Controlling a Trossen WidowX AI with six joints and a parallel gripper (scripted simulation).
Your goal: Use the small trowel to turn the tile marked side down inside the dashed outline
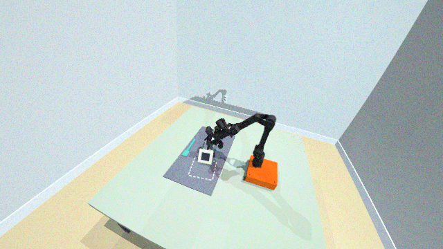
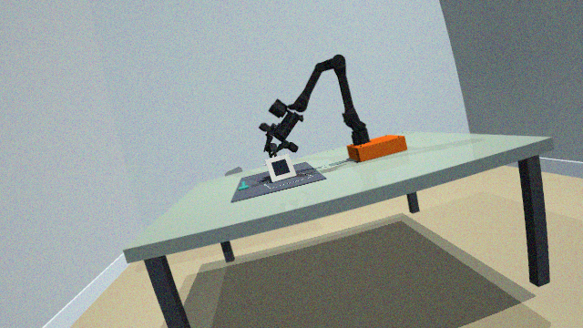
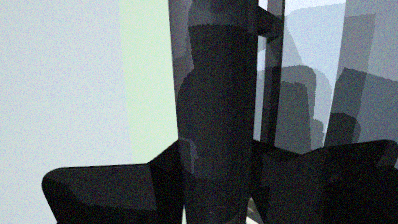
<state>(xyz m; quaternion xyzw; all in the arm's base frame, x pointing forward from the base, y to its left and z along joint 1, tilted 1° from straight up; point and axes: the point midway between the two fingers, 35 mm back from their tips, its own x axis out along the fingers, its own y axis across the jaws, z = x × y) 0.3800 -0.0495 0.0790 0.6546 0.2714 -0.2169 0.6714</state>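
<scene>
Right now the white tile is 30 mm behind my gripper tip, 90 mm to the left of it and 60 mm below it. Also, from my gripper tip: grey mat 10 mm behind, 10 mm to the left, 130 mm below; then trowel 30 mm behind, 10 mm below; then teal tool 130 mm ahead, 20 mm to the left, 100 mm below.
</scene>
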